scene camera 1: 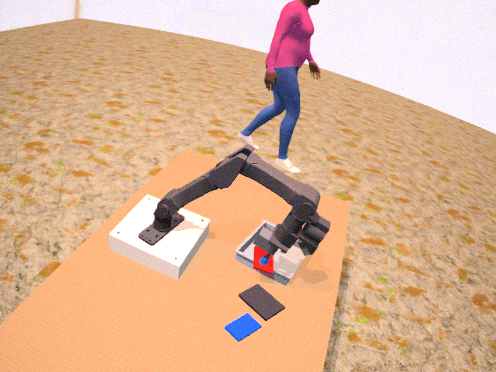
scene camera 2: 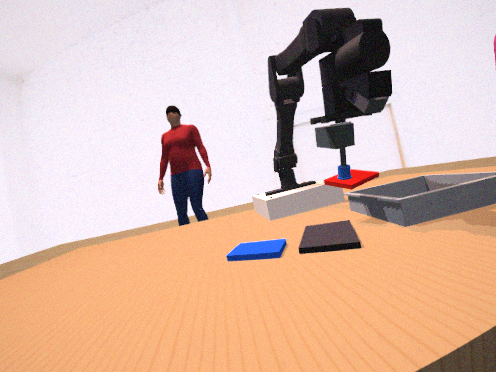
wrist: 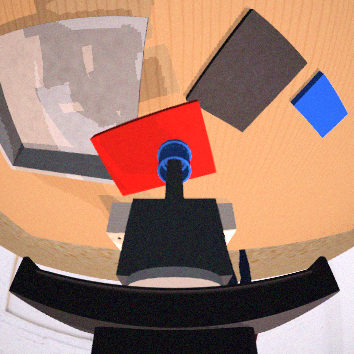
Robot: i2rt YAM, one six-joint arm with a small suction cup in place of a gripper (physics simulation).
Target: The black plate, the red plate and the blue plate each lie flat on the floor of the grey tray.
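Pixels of known places: hand, tool point: (scene camera 1: 261,264) (scene camera 2: 344,182) (wrist: 173,149); arm's base, link origin: (scene camera 1: 161,227) (scene camera 2: 290,189).
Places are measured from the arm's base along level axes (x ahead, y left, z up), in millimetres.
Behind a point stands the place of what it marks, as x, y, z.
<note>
The red plate (scene camera 1: 258,253) {343, 81, 30} (scene camera 2: 362,177) {391, 88, 17} (wrist: 142,155) {367, 85, 23} hangs roughly level from my suction cup (scene camera 1: 264,260) (scene camera 2: 344,172) (wrist: 174,161) {370, 58, 13}, which holds it by its top face. It is raised above the table, higher than the rim of the grey tray (scene camera 1: 245,260) {297, 107, -51} (scene camera 2: 429,208) {468, 155, -55} (wrist: 65,171) {262, 215, -29}; in the wrist view it overlaps the tray's near corner. The black plate (scene camera 1: 261,301) {430, -24, -66} (scene camera 2: 330,236) {457, -24, -66} (wrist: 247,70) {437, -14, -66} lies flat on the table beside the tray. The smaller blue plate (scene camera 1: 243,327) {432, -158, -65} (scene camera 2: 257,249) {445, -152, -65} (wrist: 321,107) {430, -147, -65} lies flat on the table beside the black plate.
The arm's white base block (scene camera 1: 145,255) {32, -132, -24} (scene camera 2: 300,201) {137, 3, -38} stands on the wooden table (scene camera 1: 165,320) {226, -277, -76} (scene camera 2: 200,310) {585, -222, -76} (wrist: 280,185) {236, -197, -76}. A person in a pink top (scene camera 1: 291,37) is on the floor behind the table. A person in a red top (scene camera 2: 184,150) stands beyond it.
</note>
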